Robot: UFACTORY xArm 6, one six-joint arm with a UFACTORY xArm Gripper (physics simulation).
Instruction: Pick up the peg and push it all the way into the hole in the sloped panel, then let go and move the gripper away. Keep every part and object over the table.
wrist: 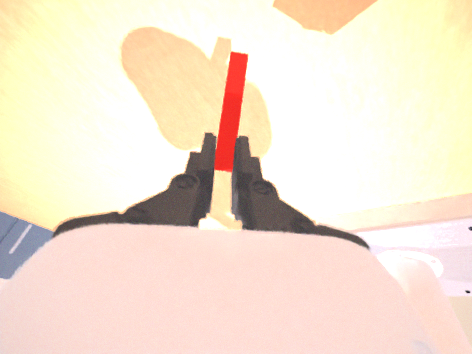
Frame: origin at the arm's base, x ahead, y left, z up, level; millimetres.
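Seen in the pictures: gripper, fingertip midpoint: [224, 154]; arm's base at its link origin: [400, 265].
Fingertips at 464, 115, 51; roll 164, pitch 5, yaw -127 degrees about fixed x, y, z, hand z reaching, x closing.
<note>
Pixels of each thing's top centre, then the offset from my fingertips to it, as dx, dy, dz. "spot": a spot on its surface instead. Level surfaces: height alone.
- long red peg at its top centre: [223, 152] +9, -7, +9
- table at its surface level: dz -125
- darker patch at a spot on its surface: [325, 15] spot: +1, -81, -125
A long red peg [232, 100] shows in the middle of the wrist view. My gripper [224, 154] is shut on the peg near its lower end in the view, with a dark finger on each side. The peg's far part sticks out past the fingertips, leaning slightly to the right. The peg is held above the table [350, 115], and a shadow lies apart from it on the surface. The sloped panel and its hole do not show in this view.
A brown shadow [175, 85] lies on the table left of and behind the peg. Another darker patch [325, 15] shows at the top edge. The table's edge [415, 212] runs across the lower right, with a pale surface beyond it. A blue-grey area [22, 240] shows at the lower left.
</note>
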